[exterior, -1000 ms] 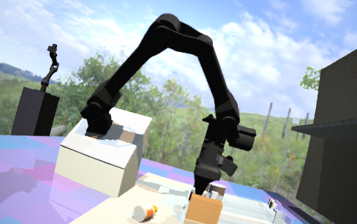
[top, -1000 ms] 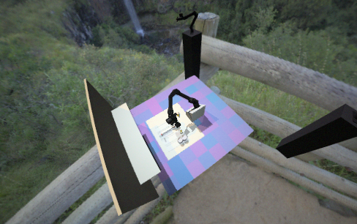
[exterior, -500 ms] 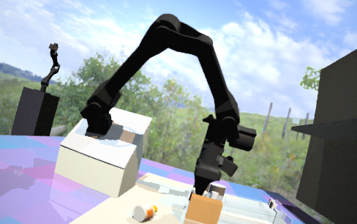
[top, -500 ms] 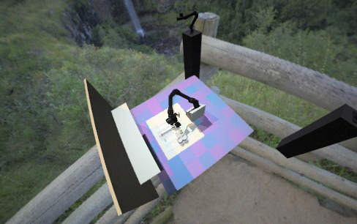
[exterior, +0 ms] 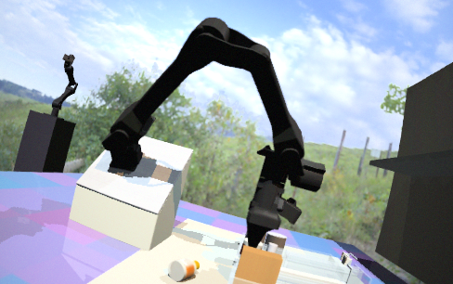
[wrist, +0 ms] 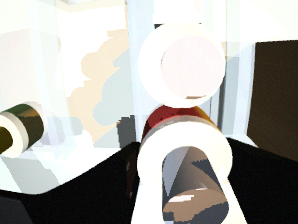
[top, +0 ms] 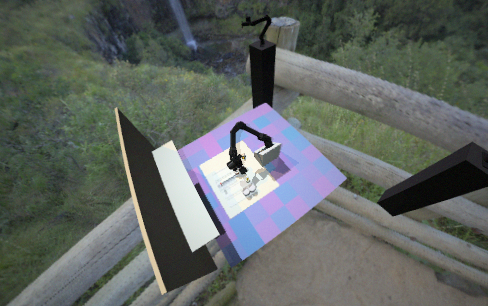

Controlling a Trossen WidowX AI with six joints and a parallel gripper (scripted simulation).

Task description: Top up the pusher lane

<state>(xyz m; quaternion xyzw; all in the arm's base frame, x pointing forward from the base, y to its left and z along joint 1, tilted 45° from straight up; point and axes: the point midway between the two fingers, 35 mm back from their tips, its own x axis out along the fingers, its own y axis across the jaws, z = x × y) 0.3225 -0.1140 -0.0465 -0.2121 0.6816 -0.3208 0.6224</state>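
My gripper tip is 80 mm to the left of the tan block, 10 mm short of it and 10 mm above it. Round my gripper tip: clear lane 150 mm ahead, 30 mm below.
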